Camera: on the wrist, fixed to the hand. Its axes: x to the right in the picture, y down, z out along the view.
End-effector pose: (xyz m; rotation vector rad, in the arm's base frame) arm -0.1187 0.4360 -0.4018 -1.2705 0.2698 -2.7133
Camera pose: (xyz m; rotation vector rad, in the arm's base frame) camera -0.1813 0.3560 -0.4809 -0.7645 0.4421 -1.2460
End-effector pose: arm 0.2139 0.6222 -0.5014 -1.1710 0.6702 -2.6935
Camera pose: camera 0.1465 0.5717 -0.5988 -0.5140 0.6055 -1.2882
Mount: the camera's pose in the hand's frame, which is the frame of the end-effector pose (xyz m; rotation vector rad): -0.0036 0.0924 -0.0896 0.3353 -0.2765 1.4720
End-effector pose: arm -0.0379 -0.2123 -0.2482 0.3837 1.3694 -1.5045
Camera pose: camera 0.0052 -0.1168 -0.3231 1.0452 0.3068 -0.4584
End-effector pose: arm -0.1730 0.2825 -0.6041 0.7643 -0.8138 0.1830
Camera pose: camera -0.1621 0.4105 -0.5958 0.3535 -1.5130 1.5791
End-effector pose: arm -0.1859 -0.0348 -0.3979 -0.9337 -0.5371 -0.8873
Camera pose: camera -0.1079 -0.0830 -0.4883 -0.8589 -0.1041 0.6459
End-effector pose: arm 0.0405 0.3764 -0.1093 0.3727 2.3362 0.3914
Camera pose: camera -0.0060 0.4440 -0.0101 2.1292 1.4538 0.5320
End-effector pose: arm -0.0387 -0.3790 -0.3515 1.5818 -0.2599 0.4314
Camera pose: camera -0.0911 -0.2961 -0.2680 1.5227 -1.6631 1.4171
